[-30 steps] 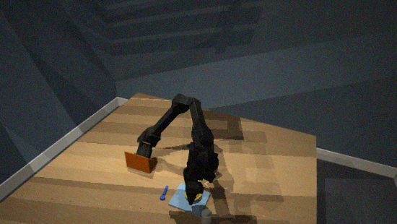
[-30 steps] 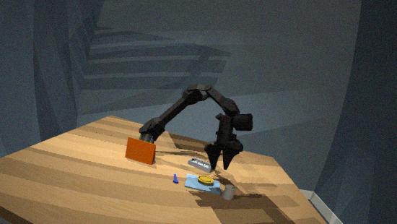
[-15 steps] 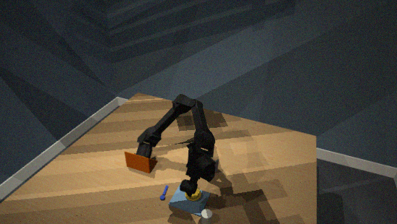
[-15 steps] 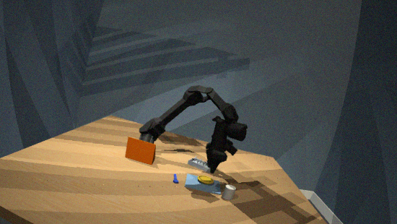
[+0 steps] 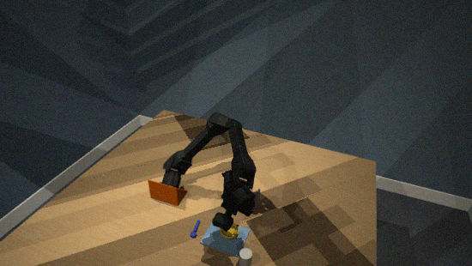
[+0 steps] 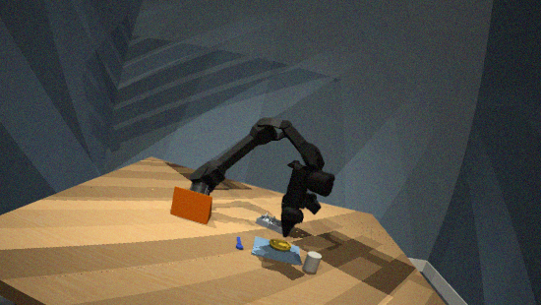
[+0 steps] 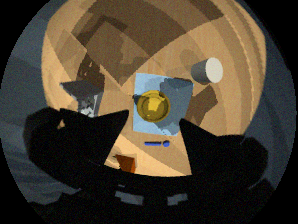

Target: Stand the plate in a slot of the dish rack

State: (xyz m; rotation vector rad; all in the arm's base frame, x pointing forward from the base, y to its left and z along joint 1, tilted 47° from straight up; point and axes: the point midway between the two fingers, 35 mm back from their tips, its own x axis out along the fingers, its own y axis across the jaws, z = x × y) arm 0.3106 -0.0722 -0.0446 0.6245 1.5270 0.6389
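Right now my gripper tip is 50 mm above the yellow plate. The rest, counted from my gripper tip: small blue utensil (130 mm behind, 40 mm to the right, 60 mm below); light blue mat (10 mm behind, 20 mm to the right, 60 mm below); grey dish rack (20 mm behind, 190 mm to the left, 40 mm below).
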